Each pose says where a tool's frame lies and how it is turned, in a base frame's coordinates. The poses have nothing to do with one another.
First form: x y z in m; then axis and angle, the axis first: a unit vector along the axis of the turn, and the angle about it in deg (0 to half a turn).
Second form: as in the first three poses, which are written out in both.
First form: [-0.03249 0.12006 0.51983 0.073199 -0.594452 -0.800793 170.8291]
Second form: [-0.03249 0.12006 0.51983 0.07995 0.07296 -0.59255 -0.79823]
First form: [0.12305 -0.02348 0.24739 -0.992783 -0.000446 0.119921 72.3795]
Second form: [0.12305 -0.02348 0.24739 0.80707 -0.58620 -0.00026 0.07081]
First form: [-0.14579 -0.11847 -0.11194 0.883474 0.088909 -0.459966 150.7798]
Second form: [-0.14579 -0.11847 -0.11194 0.25224 0.85491 0.08603 -0.44509]
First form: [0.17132 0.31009 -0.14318 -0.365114 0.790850 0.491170 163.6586]
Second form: [0.17132 0.31009 -0.14318 0.14212 -0.36141 0.78282 0.48618]
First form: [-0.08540 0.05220 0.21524 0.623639 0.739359 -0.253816 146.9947]
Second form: [-0.08540 0.05220 0.21524 0.28406 0.59795 0.70890 -0.24336]
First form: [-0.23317 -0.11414 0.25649 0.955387 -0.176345 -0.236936 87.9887]
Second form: [-0.23317 -0.11414 0.25649 0.71941 0.66360 -0.12249 -0.16457]
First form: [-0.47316 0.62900 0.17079 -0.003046 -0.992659 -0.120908 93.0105]
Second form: [-0.47316 0.62900 0.17079 0.68829 -0.00221 -0.72011 -0.08771]
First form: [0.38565 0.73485 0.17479 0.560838 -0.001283 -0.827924 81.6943]
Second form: [0.38565 0.73485 0.17479 0.75646 0.36681 -0.00084 -0.54150]
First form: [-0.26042 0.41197 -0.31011 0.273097 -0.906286 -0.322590 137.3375]
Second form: [-0.26042 0.41197 -0.31011 0.36376 0.25439 -0.84420 -0.30049]
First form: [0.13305 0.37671 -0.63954 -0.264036 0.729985 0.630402 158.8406]
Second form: [0.13305 0.37671 -0.63954 0.18360 -0.25955 0.71758 0.61969]
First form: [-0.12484 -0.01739 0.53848 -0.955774 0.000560 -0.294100 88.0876]
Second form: [-0.12484 -0.01739 0.53848 0.71881 -0.66446 0.00039 -0.20446]
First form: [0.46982 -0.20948 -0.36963 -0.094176 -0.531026 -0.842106 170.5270]
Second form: [0.46982 -0.20948 -0.36963 0.08257 -0.09385 -0.52921 -0.83923]
